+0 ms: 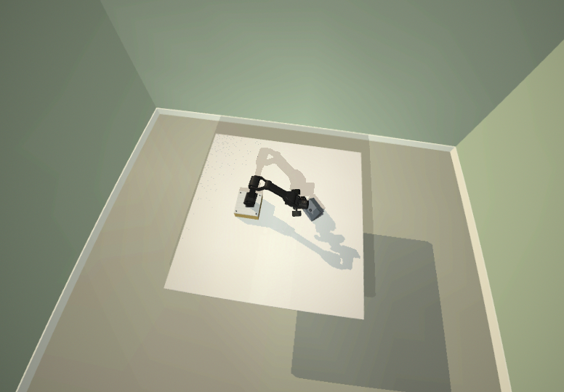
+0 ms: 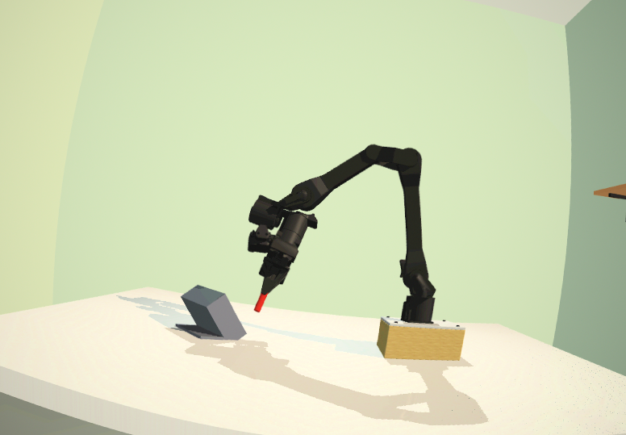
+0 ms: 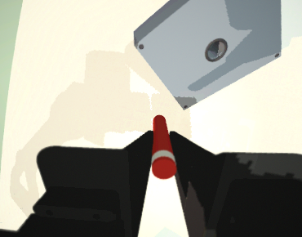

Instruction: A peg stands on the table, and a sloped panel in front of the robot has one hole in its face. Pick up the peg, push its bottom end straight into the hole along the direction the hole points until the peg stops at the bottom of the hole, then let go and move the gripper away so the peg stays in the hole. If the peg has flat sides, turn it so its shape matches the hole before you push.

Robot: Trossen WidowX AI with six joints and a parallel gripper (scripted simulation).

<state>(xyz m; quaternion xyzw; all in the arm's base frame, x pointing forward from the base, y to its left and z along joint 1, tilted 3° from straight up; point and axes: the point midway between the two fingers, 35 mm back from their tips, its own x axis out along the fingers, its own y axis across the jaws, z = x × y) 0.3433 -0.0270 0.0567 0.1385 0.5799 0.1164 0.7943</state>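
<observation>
The grey sloped panel is 11 cm ahead of my gripper tip, 3 cm to the right of it and 6 cm below it. From my gripper tip the other things lie so: red peg (1 cm behind, 1 cm to the right, 1 cm above).
</observation>
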